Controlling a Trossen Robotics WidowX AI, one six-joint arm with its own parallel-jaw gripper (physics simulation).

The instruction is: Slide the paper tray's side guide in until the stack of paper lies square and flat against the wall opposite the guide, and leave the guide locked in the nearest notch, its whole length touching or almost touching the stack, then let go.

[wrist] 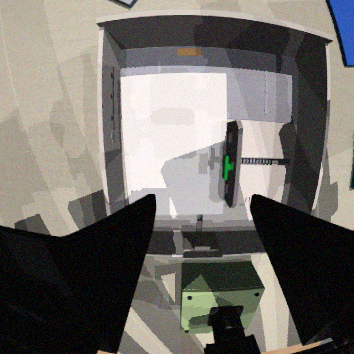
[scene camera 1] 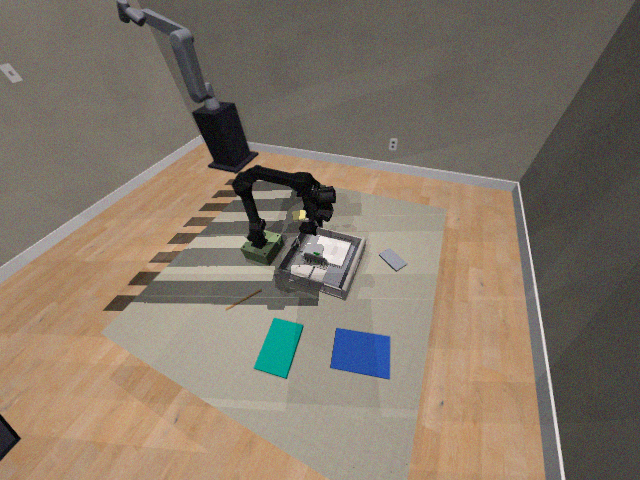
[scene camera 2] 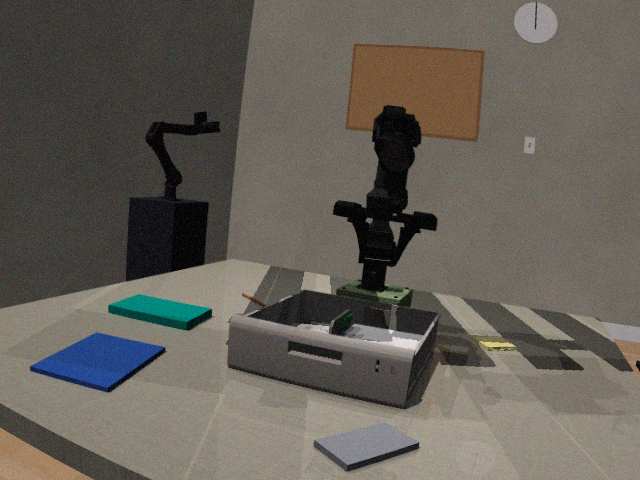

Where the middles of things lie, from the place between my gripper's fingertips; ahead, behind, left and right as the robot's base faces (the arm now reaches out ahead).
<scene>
The white paper stack [scene camera 2: 361, 332] lies 2 cm ahead of my hand, 2 cm to the left of it and 16 cm below it. From my hand the other things lie so: small grey pad [scene camera 2: 365, 446] (34 cm ahead, 10 cm to the left, 18 cm below); then blue sheet [scene camera 2: 102, 362] (33 cm ahead, 36 cm to the right, 19 cm below); then teal pad [scene camera 2: 178, 315] (3 cm ahead, 47 cm to the right, 18 cm below).
</scene>
